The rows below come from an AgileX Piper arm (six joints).
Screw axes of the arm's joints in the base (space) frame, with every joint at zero. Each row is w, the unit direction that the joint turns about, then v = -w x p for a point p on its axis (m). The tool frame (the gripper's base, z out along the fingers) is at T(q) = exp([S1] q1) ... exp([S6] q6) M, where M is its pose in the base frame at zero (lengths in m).
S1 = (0, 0, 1, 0, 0, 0)
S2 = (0, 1, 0, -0.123, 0, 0)
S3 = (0, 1, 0, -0.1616, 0, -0.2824)
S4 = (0.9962, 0, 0.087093, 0, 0.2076, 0)
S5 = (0, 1, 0, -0.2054, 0, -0.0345)
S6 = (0.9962, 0, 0.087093, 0, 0.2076, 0)
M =
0.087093 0 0.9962 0.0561
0 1 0 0
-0.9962 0 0.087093 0.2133
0 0 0 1
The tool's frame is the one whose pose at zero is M.
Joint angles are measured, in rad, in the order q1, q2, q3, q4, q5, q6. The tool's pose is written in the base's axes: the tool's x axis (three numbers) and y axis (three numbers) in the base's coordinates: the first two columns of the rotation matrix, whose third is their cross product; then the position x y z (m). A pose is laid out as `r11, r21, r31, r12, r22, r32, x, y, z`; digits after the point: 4 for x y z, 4 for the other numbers.
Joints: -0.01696 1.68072 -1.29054 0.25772 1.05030 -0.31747
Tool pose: -0.9497, -0.1654, -0.2661, -0.2147, 0.9620, 0.1686, 0.3360, 0.0144, 0.2594
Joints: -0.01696 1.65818 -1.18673 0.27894 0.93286 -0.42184
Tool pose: -0.9215, -0.2284, -0.3140, -0.2826, 0.9491, 0.1389, 0.3280, 0.0146, 0.2420
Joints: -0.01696 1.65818 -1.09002 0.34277 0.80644 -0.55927
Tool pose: -0.8855, -0.2876, -0.3649, -0.3520, 0.9278, 0.1231, 0.3231, 0.0166, 0.2205
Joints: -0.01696 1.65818 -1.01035 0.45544 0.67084 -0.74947
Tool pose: -0.8245, -0.3457, -0.4479, -0.4271, 0.8995, 0.0920, 0.3209, 0.0194, 0.2054
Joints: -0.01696 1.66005 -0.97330 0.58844 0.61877 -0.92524
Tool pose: -0.7749, -0.3793, -0.5057, -0.4848, 0.8700, 0.0903, 0.3199, 0.0239, 0.1995
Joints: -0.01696 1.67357 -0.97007 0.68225 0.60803 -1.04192
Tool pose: -0.7425, -0.3965, -0.5399, -0.5222, 0.8474, 0.0959, 0.3228, 0.0273, 0.1969
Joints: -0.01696 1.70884 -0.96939 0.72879 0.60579 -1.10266
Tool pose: -0.7399, -0.4062, -0.5363, -0.5395, 0.8344, 0.1123, 0.3263, 0.0290, 0.1866
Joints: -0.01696 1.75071 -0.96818 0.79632 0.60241 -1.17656
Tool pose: -0.7387, -0.4070, -0.5373, -0.5528, 0.8219, 0.1375, 0.3302, 0.0312, 0.1745
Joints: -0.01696 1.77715 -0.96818 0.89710 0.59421 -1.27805
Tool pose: -0.7211, -0.3983, -0.5669, -0.5667, 0.8098, 0.1519, 0.3346, 0.0341, 0.1687
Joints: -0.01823 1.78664 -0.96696 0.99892 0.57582 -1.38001
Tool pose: -0.6936, -0.3851, -0.6088, -0.5743, 0.8057, 0.1447, 0.3389, 0.0355, 0.1683
